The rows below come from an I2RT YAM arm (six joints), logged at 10 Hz.
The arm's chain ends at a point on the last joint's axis. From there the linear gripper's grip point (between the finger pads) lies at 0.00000 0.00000 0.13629 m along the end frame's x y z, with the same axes.
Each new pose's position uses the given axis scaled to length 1; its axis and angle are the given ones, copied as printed.
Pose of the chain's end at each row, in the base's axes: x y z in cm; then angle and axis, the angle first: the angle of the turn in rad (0 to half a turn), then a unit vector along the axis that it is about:
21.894 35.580 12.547 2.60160 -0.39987 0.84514 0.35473
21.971 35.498 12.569 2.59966 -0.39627 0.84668 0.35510
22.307 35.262 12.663 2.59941 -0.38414 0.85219 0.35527
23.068 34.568 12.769 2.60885 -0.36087 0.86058 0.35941
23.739 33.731 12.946 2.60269 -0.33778 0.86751 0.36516
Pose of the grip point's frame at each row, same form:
24.225 45.972 4.043 2.60160 -0.39987 0.84514 0.35473
24.362 45.892 4.084 2.59966 -0.39627 0.84668 0.35510
24.847 45.624 4.182 2.59941 -0.38414 0.85219 0.35527
25.735 44.913 4.306 2.60885 -0.36087 0.86058 0.35941
26.683 44.116 4.626 2.60269 -0.33778 0.86751 0.36516

